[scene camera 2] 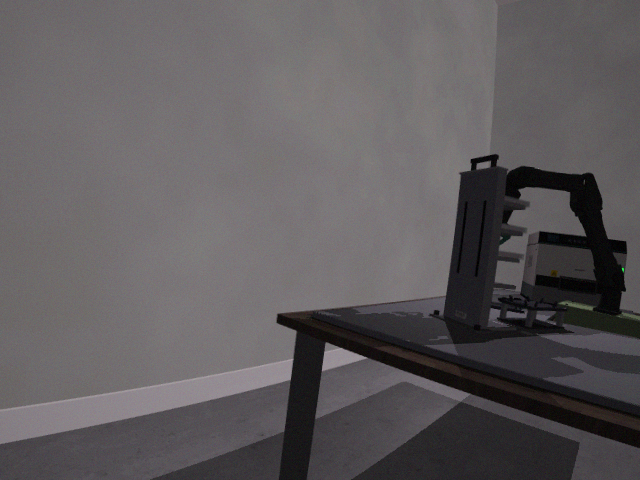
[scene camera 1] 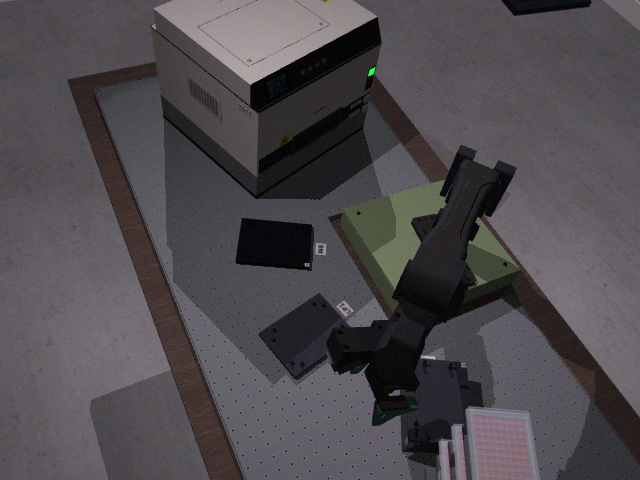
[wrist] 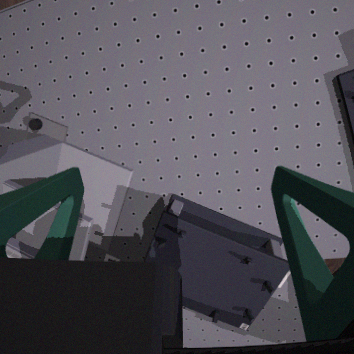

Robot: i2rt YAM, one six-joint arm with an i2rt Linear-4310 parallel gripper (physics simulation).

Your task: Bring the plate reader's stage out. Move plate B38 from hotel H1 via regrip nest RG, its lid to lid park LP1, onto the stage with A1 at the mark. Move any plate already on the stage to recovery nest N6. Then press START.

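Places are measured from the arm's base along level axes (x left, y back, z up), in metres.
Where they show: gripper, fingertip midpoint: (scene camera 1: 364,398) (wrist: 177,177); arm's base at its link origin: (scene camera 2: 607,312).
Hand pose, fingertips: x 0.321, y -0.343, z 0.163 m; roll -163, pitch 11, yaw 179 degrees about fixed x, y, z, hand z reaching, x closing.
Things, the pixels of their centre, and the offset from my fingertips. "spot": a spot on its surface instead.
- raised dark nest at the middle of its body: (wrist: 208,266) (scene camera 1: 435,404) (scene camera 2: 532,311) dx -0.004, dy +0.180, dz -0.172 m
- grey hotel at the middle of its body: (scene camera 2: 486,241) dx +0.205, dy +0.097, dz +0.009 m
- Lid park LP1 at the middle of its body: (scene camera 1: 307,332) (scene camera 2: 501,304) dx -0.228, dy -0.003, dz -0.200 m
- Black nest N6 at the middle of its body: (scene camera 1: 274,242) dx -0.465, dy -0.004, dz -0.201 m
- plate reader at the middle of its body: (scene camera 1: 267,73) (scene camera 2: 569,270) dx -0.852, dy +0.084, dz -0.045 m
- pale hotel structure at a spot on its surface: (wrist: 102,175) spot: dx +0.145, dy +0.070, dz -0.202 m
My gripper (scene camera 1: 376,390) (wrist: 177,177) is open and empty, with green fingers wide apart. It is above the pegboard, beside a raised dark nest (scene camera 1: 439,397) (scene camera 2: 532,305) (wrist: 225,270); its name label is unreadable. The grey hotel (scene camera 2: 467,248) stands by that nest and partly hides the gripper in scene camera 2. Pink-welled clear plates (scene camera 1: 498,444) show at the lower right of scene camera 1; B38 cannot be told apart. Lid park LP1 (scene camera 1: 302,335) looks bare. Black nest N6 (scene camera 1: 273,242) lies nearer the plate reader (scene camera 1: 206,113) (scene camera 2: 537,258). No stage shows extended from the reader's front.
The arm's green base block (scene camera 1: 382,253) (scene camera 2: 584,317) sits at the table's right side in scene camera 1. A wooden border (scene camera 1: 131,191) edges the pegboard. At the left of the wrist view, the pale hotel structure (wrist: 102,175) lies near one finger.
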